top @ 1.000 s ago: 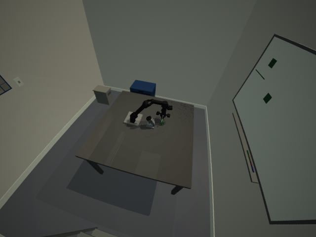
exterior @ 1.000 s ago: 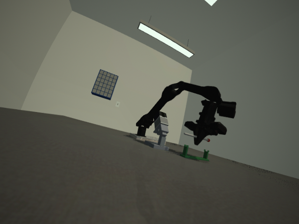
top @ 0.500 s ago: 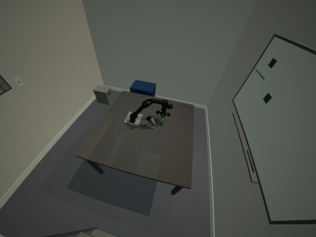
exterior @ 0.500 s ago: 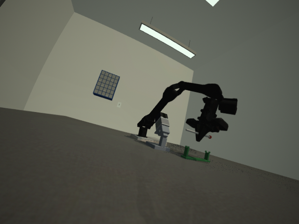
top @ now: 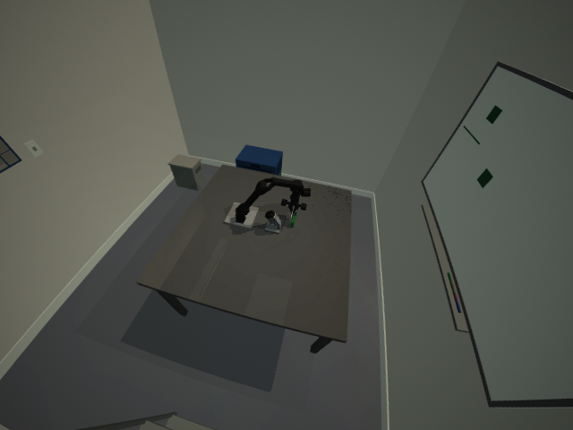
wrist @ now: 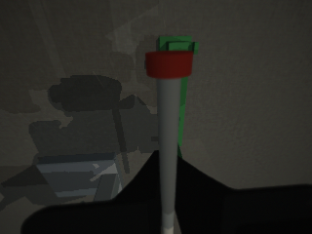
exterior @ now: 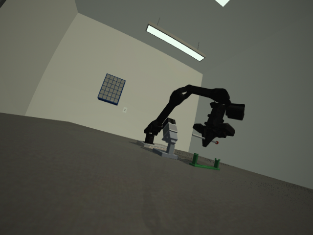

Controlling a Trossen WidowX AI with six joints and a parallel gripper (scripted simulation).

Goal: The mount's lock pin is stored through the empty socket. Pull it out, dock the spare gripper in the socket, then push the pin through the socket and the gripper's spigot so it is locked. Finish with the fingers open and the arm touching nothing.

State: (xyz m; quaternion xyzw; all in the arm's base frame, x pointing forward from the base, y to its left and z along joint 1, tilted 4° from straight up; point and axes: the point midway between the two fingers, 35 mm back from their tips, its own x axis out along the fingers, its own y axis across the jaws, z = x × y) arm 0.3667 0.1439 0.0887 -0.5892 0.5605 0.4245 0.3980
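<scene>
Right now the grey mount is 100 mm behind my gripper tip, 110 mm to the right of it and 30 mm below it. Also, from my gripper tip: green cradle 20 mm ahead, 10 mm to the left, 60 mm below; then spare gripper 120 mm behind, 120 mm to the right, 40 mm above.
</scene>
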